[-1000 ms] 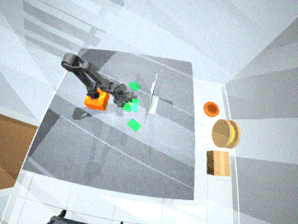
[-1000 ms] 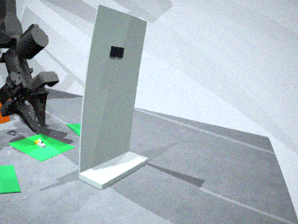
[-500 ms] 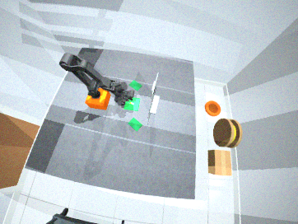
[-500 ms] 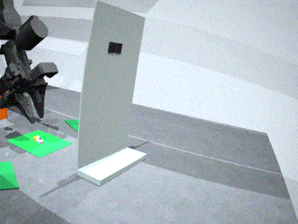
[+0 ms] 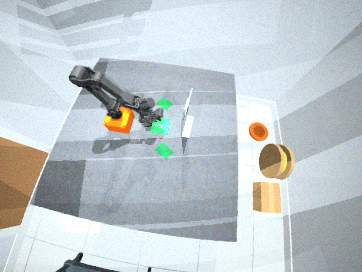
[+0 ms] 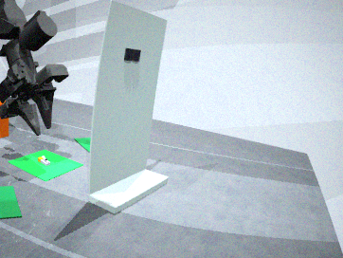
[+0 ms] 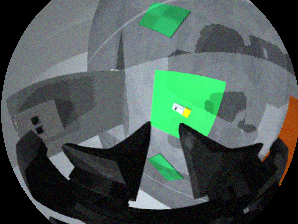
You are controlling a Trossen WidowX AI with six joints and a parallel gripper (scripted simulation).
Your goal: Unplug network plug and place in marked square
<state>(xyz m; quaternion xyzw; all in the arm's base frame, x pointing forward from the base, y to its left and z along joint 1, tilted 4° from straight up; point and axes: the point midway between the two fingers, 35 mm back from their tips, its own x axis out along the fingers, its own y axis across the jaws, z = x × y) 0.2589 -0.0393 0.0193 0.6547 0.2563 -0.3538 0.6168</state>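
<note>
The yellow plug is 6 cm below my gripper tip. Round my gripper tip: green marked square: 6 cm below; upright grey panel: 18 cm ahead, 7 cm above, 2 cm to the right.
</note>
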